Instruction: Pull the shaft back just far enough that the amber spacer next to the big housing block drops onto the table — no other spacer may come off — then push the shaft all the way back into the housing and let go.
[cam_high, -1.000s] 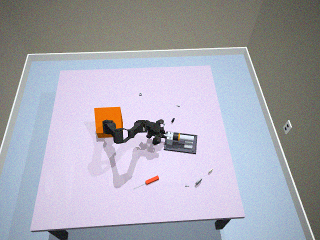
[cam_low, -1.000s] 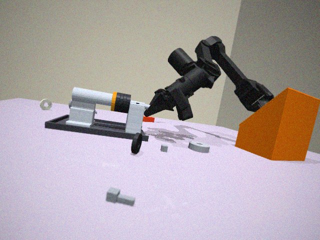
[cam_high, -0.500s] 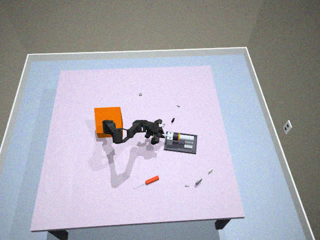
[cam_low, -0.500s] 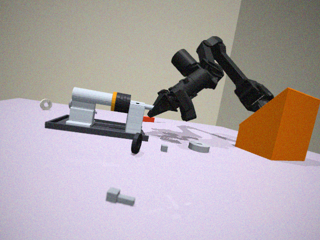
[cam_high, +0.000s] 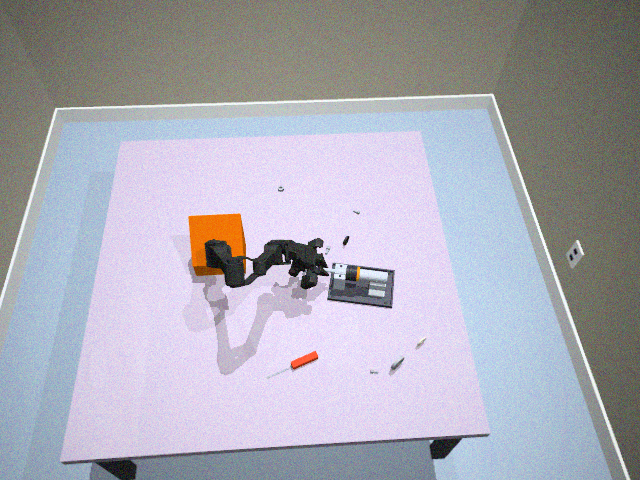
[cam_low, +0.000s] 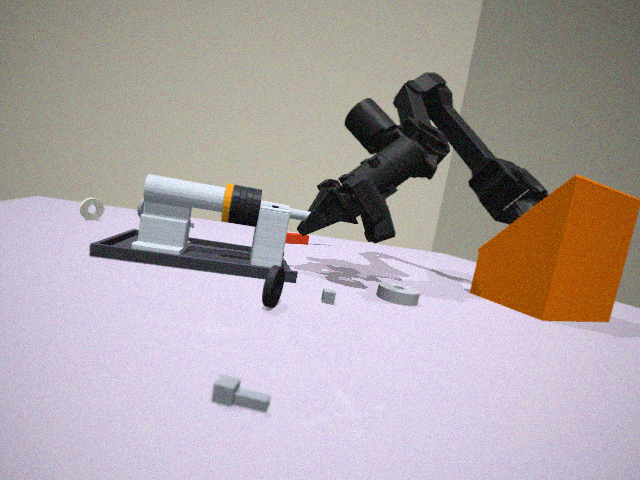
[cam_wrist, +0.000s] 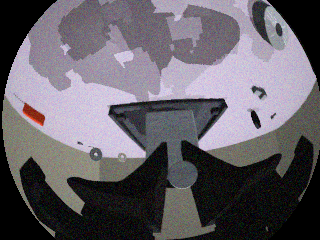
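Right now the grey shaft is 40 mm ahead of my gripper tip, 20 mm above it and 10 mm to the right of it. Round my gripper tip: grey washer 110 mm to the left, 110 mm behind, 50 mm below; amber spacer 100 mm ahead, 20 mm above, 10 mm to the right; black ring 170 mm to the left, 70 mm ahead, 40 mm below.
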